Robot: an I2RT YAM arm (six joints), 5 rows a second.
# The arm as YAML. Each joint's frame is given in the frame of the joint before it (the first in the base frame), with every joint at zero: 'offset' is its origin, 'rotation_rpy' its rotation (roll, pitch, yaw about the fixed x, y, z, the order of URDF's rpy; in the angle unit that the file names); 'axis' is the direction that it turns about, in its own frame. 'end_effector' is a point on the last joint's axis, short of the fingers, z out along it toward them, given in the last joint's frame.
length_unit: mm
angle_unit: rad
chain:
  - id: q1
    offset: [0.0, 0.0, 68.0]
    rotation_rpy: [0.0, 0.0, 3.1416]
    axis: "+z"
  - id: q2
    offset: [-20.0, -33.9, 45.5]
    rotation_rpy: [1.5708, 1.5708, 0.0]
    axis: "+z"
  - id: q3
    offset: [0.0, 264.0, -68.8]
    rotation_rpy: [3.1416, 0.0, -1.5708]
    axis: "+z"
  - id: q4
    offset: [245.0, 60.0, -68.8]
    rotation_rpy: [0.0, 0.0, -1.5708]
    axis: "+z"
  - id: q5
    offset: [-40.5, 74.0, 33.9]
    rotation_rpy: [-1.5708, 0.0, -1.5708]
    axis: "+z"
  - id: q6
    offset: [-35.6, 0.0, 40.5]
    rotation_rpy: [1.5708, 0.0, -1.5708]
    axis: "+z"
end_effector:
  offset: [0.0, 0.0, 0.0]
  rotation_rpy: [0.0, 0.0, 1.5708]
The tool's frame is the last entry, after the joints.
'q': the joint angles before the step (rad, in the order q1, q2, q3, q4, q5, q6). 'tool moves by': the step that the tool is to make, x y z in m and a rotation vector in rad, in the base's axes. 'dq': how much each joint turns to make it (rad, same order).
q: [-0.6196, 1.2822, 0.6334, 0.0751, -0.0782, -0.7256]
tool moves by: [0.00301, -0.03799, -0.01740, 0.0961, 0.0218, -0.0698]
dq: [-0.1073, 0.1549, 0.0690, 0.0122, -0.0659, 0.0291]
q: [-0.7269, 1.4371, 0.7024, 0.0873, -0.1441, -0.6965]
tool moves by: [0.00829, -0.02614, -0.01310, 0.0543, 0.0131, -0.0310]
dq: [-0.0477, 0.1274, 0.0736, 0.0094, -0.0322, 0.0139]
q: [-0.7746, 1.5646, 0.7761, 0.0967, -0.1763, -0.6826]
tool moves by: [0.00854, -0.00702, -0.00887, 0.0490, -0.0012, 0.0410]
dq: [-0.0031, 0.0659, 0.0384, -0.0063, -0.0568, -0.0016]
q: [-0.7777, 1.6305, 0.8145, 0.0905, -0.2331, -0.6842]
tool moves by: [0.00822, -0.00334, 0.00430, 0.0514, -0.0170, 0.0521]
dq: [0.0030, 0.0247, 0.0537, -0.0520, -0.0690, 0.0031]
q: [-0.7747, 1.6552, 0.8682, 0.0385, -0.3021, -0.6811]
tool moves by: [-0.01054, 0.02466, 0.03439, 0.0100, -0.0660, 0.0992]
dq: [0.0230, -0.1593, -0.0229, -0.0998, -0.0920, -0.0122]
